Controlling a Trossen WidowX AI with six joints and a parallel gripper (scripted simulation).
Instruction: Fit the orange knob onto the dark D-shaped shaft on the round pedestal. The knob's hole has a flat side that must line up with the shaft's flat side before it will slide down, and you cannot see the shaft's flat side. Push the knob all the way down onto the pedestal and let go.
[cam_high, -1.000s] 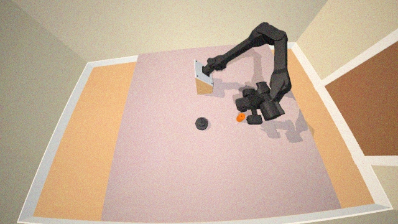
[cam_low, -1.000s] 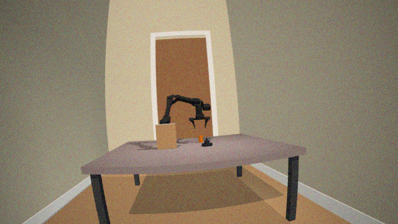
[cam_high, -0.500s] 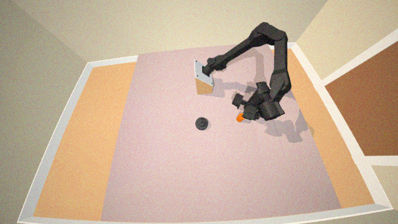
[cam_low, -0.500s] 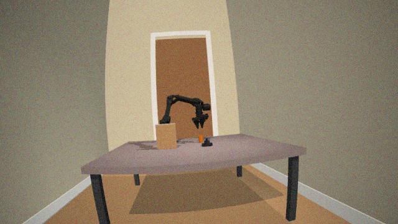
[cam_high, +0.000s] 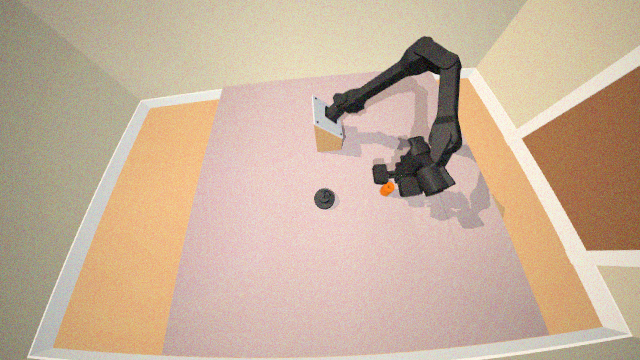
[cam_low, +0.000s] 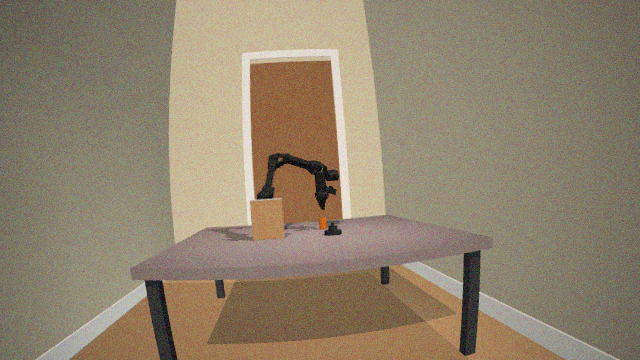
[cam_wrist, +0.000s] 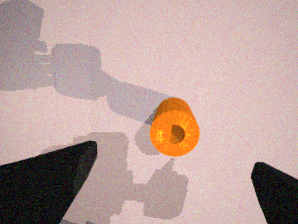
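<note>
Now: the orange knob 80 mm below my gripper tip. Also, from my gripper tip: dark pedestal (260 mm to the right, 80 mm below, 30 mm ahead).
</note>
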